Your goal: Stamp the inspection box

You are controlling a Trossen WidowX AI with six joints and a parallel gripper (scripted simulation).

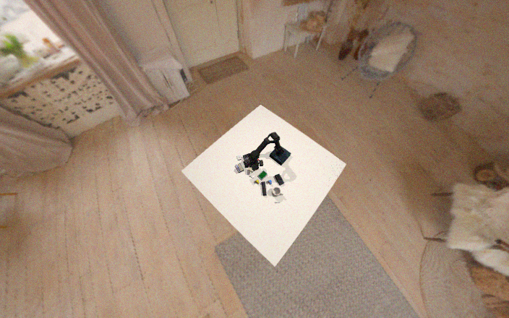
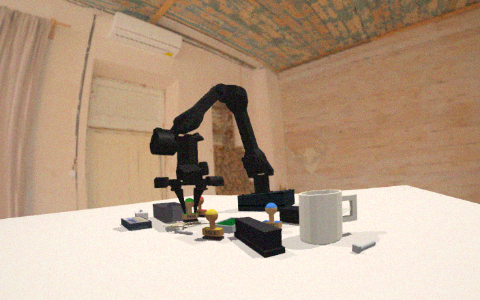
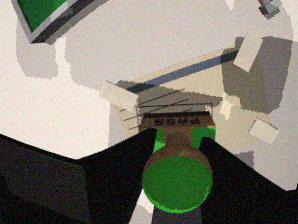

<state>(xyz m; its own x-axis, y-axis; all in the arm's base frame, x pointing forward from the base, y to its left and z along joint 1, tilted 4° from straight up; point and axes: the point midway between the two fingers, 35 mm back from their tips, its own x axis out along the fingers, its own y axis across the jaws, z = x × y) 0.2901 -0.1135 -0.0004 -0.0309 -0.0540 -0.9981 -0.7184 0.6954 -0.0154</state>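
Right now the cream card is 30 mm below my gripper tip and 10 mm ahead of it. Also, from my gripper tip: green ink pad: 130 mm to the left, 20 mm below; grey box: 110 mm to the right, 30 mm behind, 20 mm below; red-knobbed stamp: 100 mm behind, 30 mm to the right, 10 mm below.
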